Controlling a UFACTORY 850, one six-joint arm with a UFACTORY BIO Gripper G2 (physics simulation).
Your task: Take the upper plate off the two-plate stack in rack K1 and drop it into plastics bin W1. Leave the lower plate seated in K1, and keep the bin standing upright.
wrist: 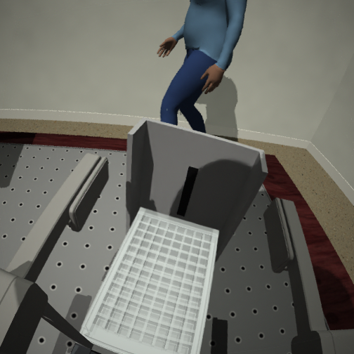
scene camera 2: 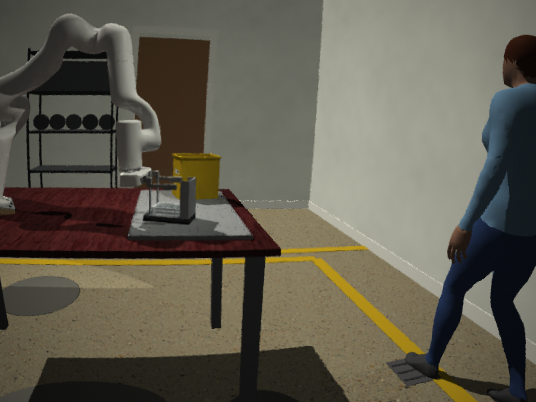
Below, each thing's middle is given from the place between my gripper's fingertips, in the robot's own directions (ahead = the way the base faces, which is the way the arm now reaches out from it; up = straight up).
I see my gripper 400 mm to the right of the yellow plastics bin W1 (scene camera 2: pixel 205 167), 40 mm above it and 20 mm short of it.
